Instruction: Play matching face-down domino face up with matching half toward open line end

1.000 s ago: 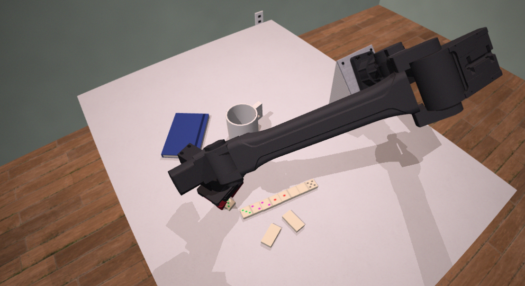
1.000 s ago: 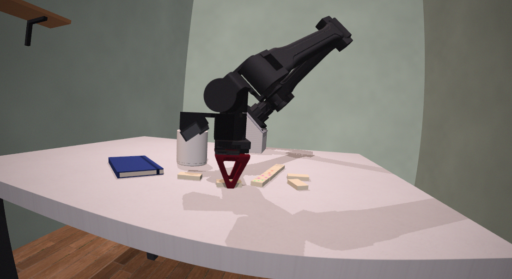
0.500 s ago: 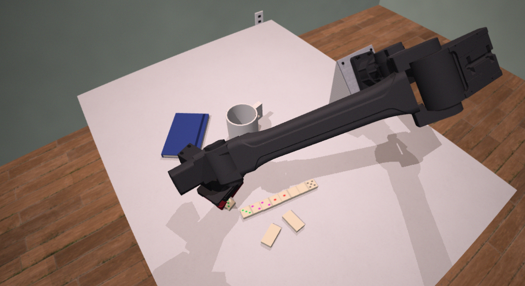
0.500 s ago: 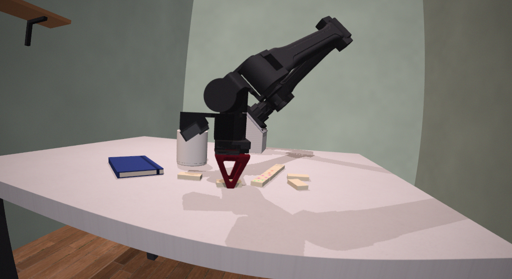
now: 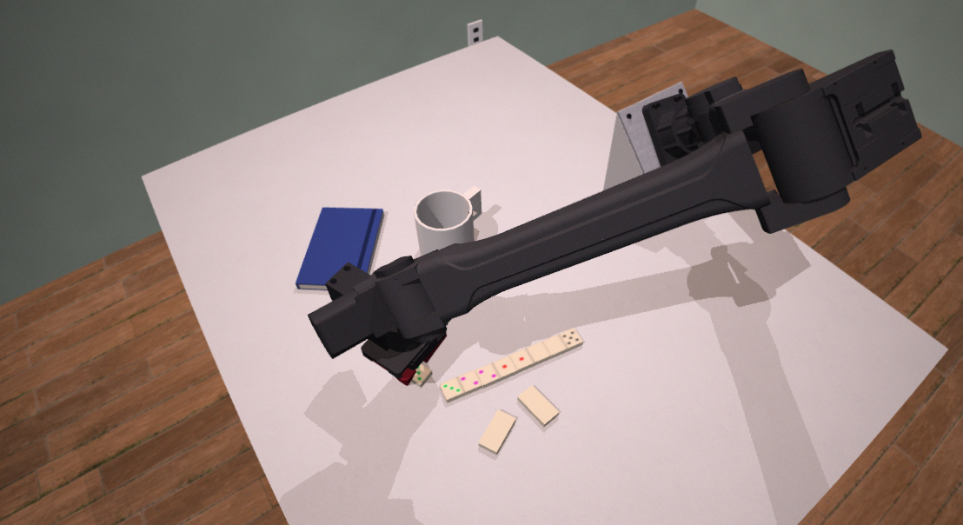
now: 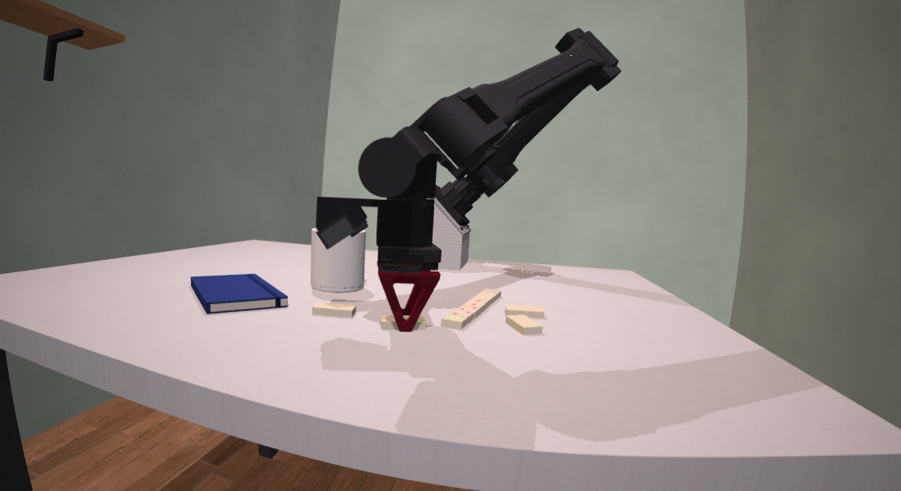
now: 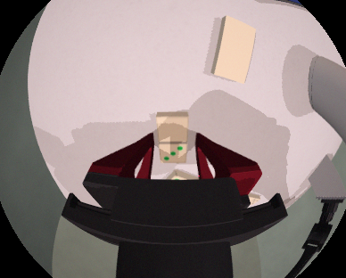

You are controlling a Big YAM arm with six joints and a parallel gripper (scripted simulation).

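Now: hand right at the domino. The rest, counted from my hand: white mug (17 cm to the right, 15 cm behind, 3 cm above); blue notebook (27 cm to the right).
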